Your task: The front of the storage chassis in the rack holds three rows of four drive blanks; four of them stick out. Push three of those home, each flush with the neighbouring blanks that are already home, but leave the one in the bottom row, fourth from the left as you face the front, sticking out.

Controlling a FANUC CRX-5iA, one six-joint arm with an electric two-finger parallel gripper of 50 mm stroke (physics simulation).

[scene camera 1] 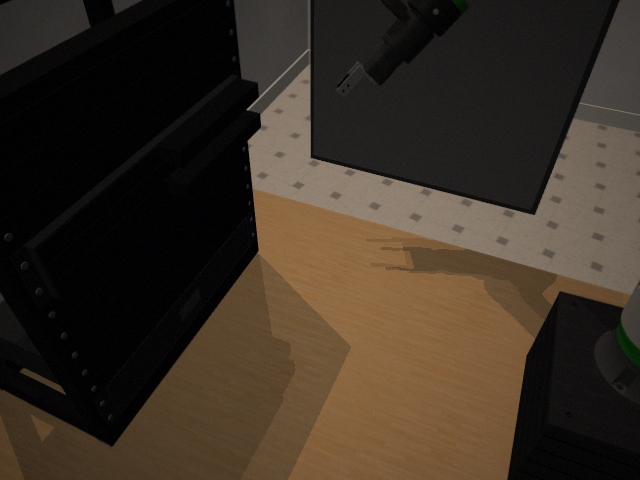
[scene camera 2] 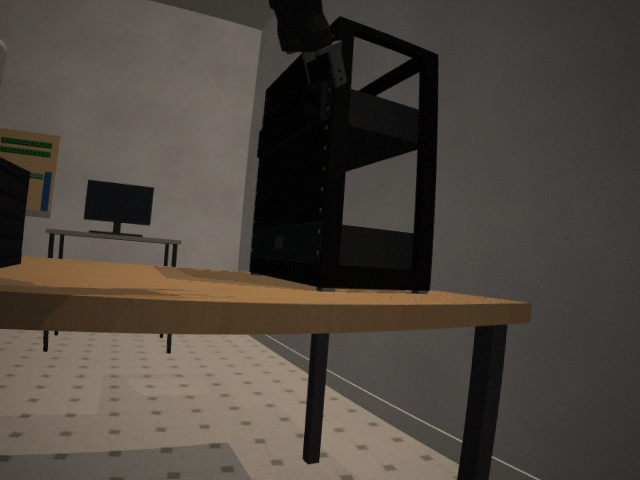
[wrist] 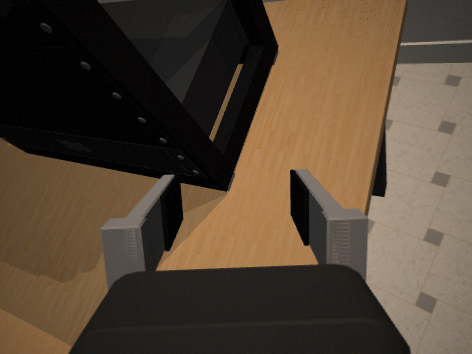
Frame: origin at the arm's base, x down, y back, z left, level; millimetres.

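Where they show: gripper, fingertip midpoint: point(scene camera 1: 340, 91) point(scene camera 2: 327, 83) point(wrist: 235, 194).
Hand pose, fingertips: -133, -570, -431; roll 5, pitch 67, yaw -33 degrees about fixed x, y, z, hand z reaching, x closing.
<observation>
Each offset is from my fingertips to the top centre of the thing, as dx, dy, dz. "spot": to the spot under its first point.
The black rack point(scene camera 1: 77, 365) point(scene camera 2: 427, 180) point(wrist: 135, 75) stands on the table. The storage chassis point(scene camera 1: 118, 176) is in its upper part, very dark. Two dark blocks, an upper one @(spot: -113, -121, +318) point(scene camera 1: 214, 111) and a lower one @(spot: -56, -116, +316) point(scene camera 1: 222, 143), jut out at its far, right-hand end in scene camera 1; they look like drive blanks, but their rows are hard to tell. The other blanks are lost in the dark. My gripper point(scene camera 1: 341, 89) point(scene camera 2: 324, 82) point(wrist: 235, 194) is open and empty, high and apart from the rack's front near its right side. The wrist view shows the rack's lower right corner beyond the fingers.
A lower unit point(scene camera 1: 155, 343) point(scene camera 2: 297, 242) sits at the rack's bottom. The wooden table point(scene camera 1: 439, 330) point(scene camera 2: 258, 315) point(wrist: 310, 100) ends beside the rack. The robot's dark pedestal point(scene camera 1: 584, 361) stands opposite the rack. A dark panel point(scene camera 1: 439, 118) stands beyond the table, and a monitor point(scene camera 2: 118, 204) farther off.
</observation>
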